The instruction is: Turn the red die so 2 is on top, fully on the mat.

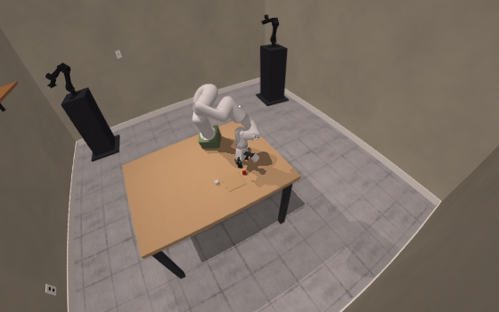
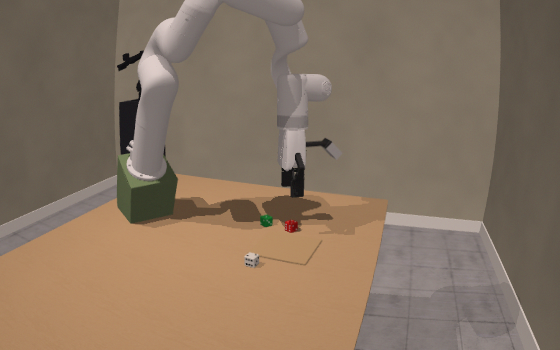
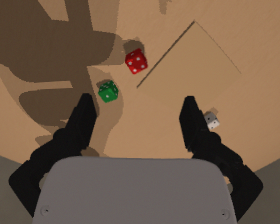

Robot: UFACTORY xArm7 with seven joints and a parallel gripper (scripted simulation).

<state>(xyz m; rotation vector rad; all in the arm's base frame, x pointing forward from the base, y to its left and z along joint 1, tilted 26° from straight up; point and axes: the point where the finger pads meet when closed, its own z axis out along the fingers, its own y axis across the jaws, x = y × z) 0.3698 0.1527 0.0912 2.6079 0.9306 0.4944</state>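
Right now the red die is 11 cm below my hand. Round my hand: tan mat 3 cm ahead, 10 cm to the right, 12 cm below; then green die 7 cm behind, 1 cm to the left, 11 cm below; then white die 21 cm to the right, 11 cm below.
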